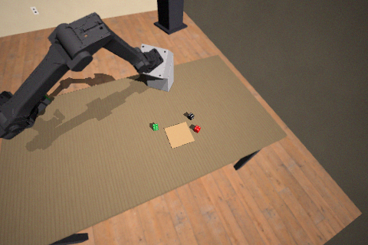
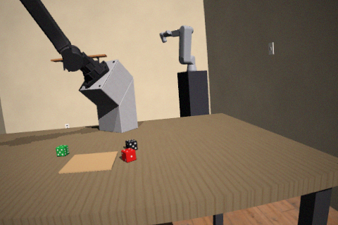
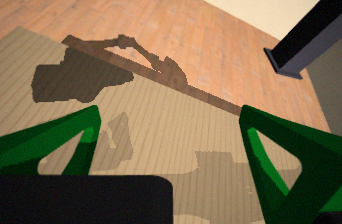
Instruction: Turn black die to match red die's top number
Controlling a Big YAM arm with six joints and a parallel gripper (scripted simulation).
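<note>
The black die lies 630 mm to the left of my hand, 420 mm ahead of it and 250 mm below it. The rest, counted from my hand: red die (600 mm to the left, 520 mm ahead, 250 mm below); then tan mat (490 mm to the left, 470 mm ahead, 260 mm below); then green die (410 mm to the left, 350 mm ahead, 250 mm below).
</note>
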